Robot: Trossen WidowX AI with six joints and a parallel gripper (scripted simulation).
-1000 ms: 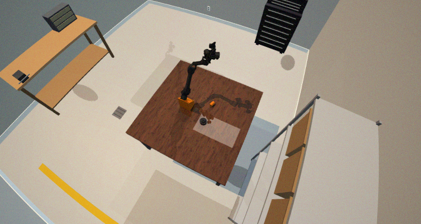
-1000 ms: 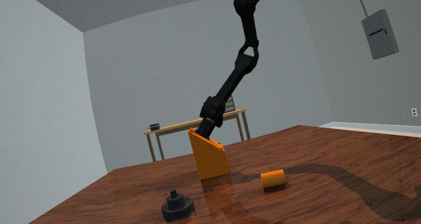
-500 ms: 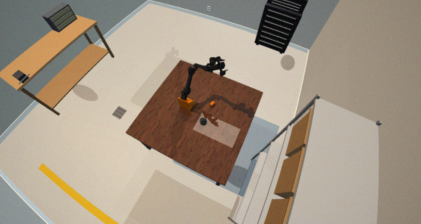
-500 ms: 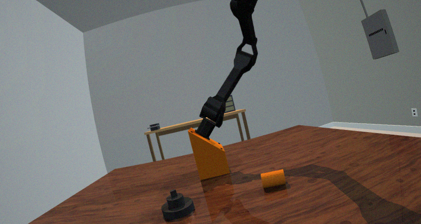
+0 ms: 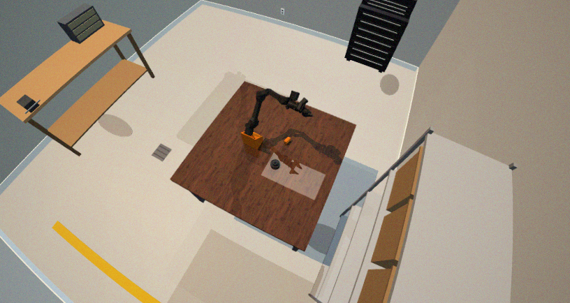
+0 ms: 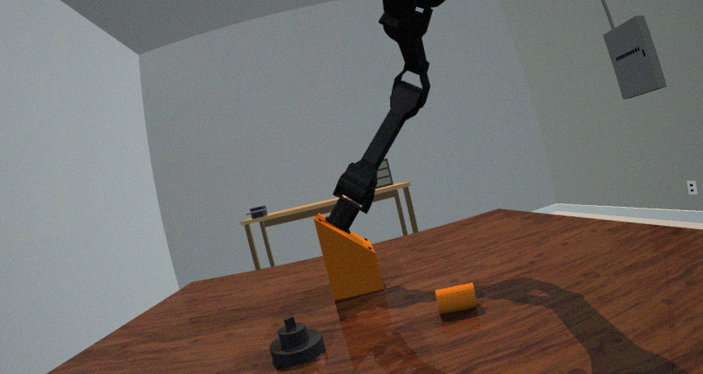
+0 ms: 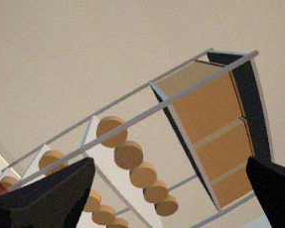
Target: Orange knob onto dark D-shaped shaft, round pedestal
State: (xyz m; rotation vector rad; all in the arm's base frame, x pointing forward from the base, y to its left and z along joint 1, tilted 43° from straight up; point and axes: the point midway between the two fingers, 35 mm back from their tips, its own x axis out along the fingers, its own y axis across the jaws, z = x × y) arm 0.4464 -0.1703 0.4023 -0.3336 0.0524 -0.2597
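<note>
My gripper tip is 180 mm past the orange knob, 10 mm to the right of it and 520 mm above it. The rest, counted from my gripper tip: dark pedestal: 190 mm behind, 250 mm to the right, 510 mm below.
</note>
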